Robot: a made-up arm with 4 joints.
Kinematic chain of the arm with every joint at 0, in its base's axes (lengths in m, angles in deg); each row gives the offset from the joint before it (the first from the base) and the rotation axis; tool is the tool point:
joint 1: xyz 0 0 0.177 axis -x
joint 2: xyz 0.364 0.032 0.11 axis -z
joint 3: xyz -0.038 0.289 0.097 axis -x
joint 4: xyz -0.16 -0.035 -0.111 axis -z
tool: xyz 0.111 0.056 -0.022
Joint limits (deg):
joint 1: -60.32..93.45
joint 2: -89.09..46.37
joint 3: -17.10..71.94
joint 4: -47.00..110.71
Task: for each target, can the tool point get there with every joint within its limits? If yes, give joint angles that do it. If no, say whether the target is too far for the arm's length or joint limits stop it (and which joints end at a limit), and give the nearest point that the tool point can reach.
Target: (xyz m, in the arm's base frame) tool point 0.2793 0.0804 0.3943
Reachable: yes | joints -46.46 26.96 6.27 97.77
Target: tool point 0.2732 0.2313 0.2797
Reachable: yes | joints 23.16 -6.54 61.79 32.20
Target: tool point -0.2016 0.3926 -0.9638
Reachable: no: too far | nearest point 0.1683 0.1428 -0.2380 | short by 0.852 m
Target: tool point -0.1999 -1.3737 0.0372
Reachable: no: too far | nearest point 0.2425 -0.3482 0.2055 | short by 1.130 m
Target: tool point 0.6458 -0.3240 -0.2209
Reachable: no: joint limits stop it (at a limit: joint 1, joint 2) | nearest point 0.5035 0.0368 -0.2064 | short by 0.388 m
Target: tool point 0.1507 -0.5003 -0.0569
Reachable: no: joint limits stop it (at a limit: joint 1, joint 2, joint 3, joint 4) | nearest point 0.2477 -0.3498 0.2025 | short by 0.315 m
